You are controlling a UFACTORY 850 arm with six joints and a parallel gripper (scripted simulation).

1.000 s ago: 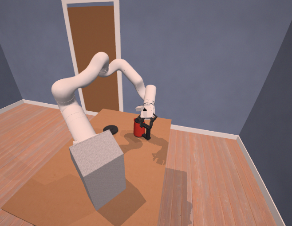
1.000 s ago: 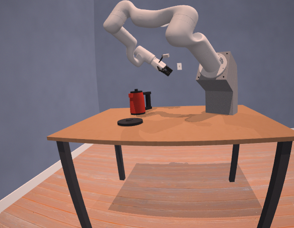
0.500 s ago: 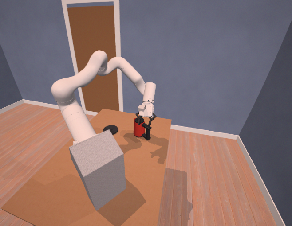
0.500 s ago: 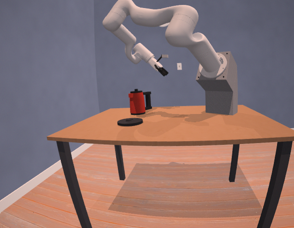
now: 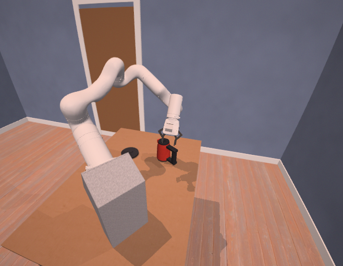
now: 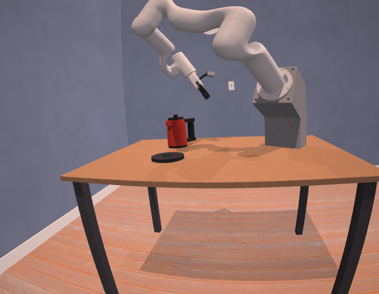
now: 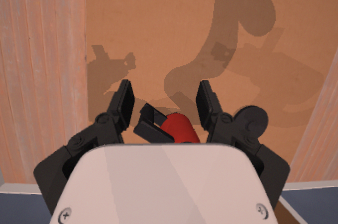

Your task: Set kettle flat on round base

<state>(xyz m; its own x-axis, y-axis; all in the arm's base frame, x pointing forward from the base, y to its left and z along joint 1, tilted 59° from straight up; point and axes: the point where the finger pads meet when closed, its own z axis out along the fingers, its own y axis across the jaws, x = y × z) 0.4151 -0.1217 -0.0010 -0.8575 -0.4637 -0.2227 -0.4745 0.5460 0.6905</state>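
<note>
My hand is 19 cm above the red kettle, 13 cm short of it and 10 cm to the right of it. From my hand the other things lie so: round black base (40 cm to the left, 27 cm below, 1 cm behind).
</note>
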